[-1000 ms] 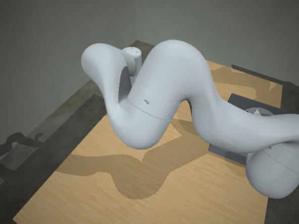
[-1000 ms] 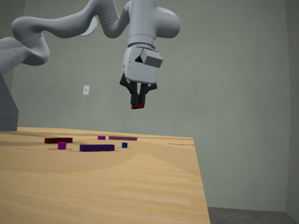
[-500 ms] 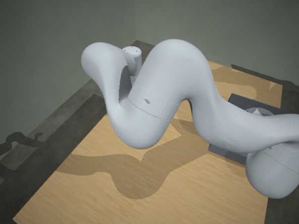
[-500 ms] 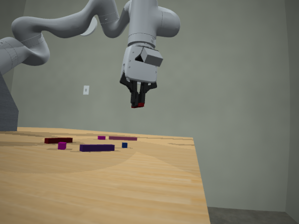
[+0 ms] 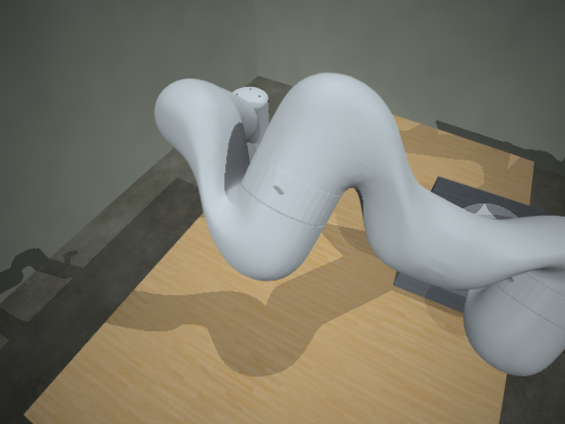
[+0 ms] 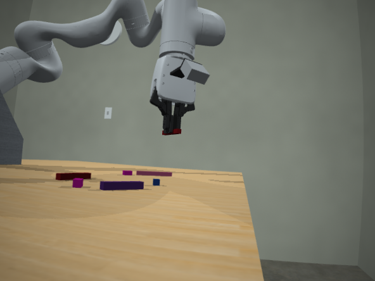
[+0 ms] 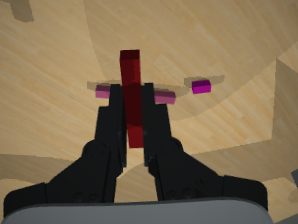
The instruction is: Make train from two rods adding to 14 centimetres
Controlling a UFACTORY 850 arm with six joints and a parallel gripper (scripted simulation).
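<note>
Now: the blue cube 17 cm to the right of my hand, 12 cm below it and 1 cm ahead of it. The rest, counted from my hand: pink rod (12 cm below, 6 cm to the left, 5 cm behind); then purple rod (26 cm to the right, 12 cm below, 1 cm behind); then red rod (2 cm below).
</note>
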